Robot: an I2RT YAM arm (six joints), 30 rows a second.
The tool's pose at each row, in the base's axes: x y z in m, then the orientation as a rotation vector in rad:
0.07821, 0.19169, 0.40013, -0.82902, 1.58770, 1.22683
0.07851, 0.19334, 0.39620, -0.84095, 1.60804, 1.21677
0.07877, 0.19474, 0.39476, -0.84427, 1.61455, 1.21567
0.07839, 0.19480, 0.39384, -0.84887, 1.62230, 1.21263
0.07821, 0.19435, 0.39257, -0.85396, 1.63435, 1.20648
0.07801, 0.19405, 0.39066, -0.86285, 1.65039, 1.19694
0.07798, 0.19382, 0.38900, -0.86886, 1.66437, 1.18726
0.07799, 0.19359, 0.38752, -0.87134, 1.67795, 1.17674
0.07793, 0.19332, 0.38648, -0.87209, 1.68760, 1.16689
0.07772, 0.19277, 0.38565, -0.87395, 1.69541, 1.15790
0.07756, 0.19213, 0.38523, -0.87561, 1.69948, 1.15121
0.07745, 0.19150, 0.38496, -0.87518, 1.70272, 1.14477
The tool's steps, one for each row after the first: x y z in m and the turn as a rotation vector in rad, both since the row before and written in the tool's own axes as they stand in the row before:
0.00365, -0.00113, 0.00192, 0.00574, 0.02161, 0.00036
0.00128, -0.00032, 0.00154, 0.00064, 0.00659, 0.00154
0.00099, 0.00005, 0.00004, 0.00160, 0.00826, 0.00061
0.00126, -0.00039, -0.00035, 0.00436, 0.01168, 0.00100
0.00186, -0.00054, -0.00012, 0.00567, 0.01683, -0.00021
0.00157, -0.00059, -0.00001, 0.00660, 0.01373, -0.00017
0.00139, -0.00057, 0.00000, 0.00864, 0.01147, 0.00065
0.00100, -0.00037, -0.00011, 0.00818, 0.00767, -0.00037
0.00088, -0.00026, -0.00044, 0.00672, 0.00698, -0.00133
0.00049, -0.00020, -0.00057, 0.00454, 0.00410, -0.00203
0.00034, -0.00019, -0.00057, 0.00516, 0.00232, -0.00146

